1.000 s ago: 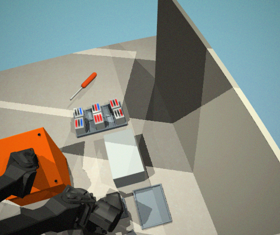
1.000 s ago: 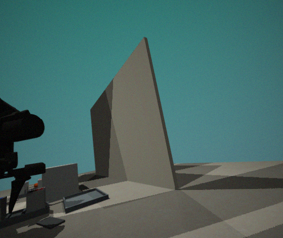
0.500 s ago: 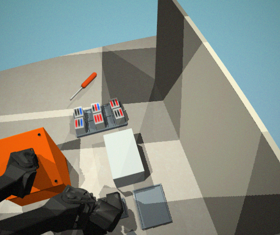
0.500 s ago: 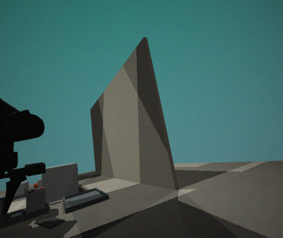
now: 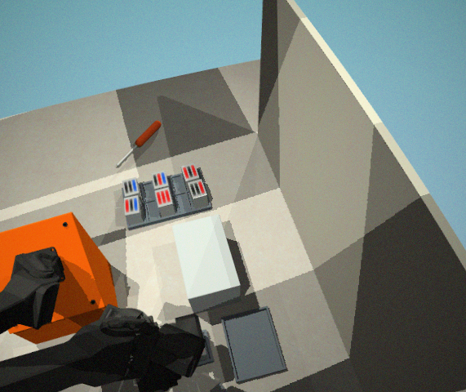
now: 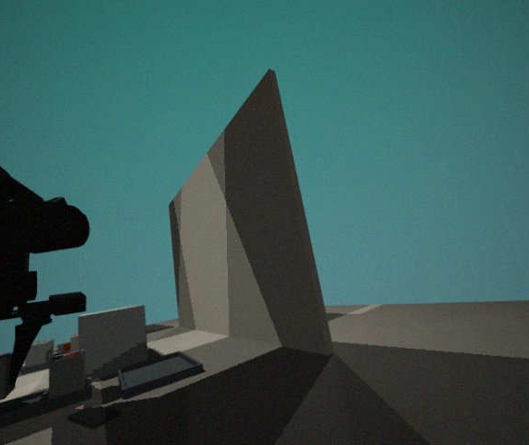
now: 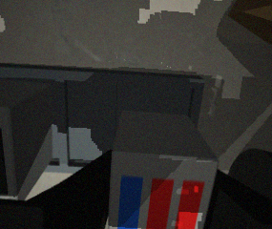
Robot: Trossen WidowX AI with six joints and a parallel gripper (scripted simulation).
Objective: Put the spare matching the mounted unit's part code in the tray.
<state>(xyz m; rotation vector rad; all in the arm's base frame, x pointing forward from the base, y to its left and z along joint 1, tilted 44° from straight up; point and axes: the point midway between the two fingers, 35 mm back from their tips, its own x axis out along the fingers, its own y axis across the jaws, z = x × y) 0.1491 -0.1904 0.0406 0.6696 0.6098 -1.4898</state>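
Right now the dark rack is 40 mm ahead of my gripper tip, 30 mm below it and 10 mm to the right of it. The rest, counted from my gripper tip: grey wall panel: 360 mm ahead, 190 mm above, 130 mm to the left; grey tray: 180 mm ahead, 30 mm to the right, 30 mm below.
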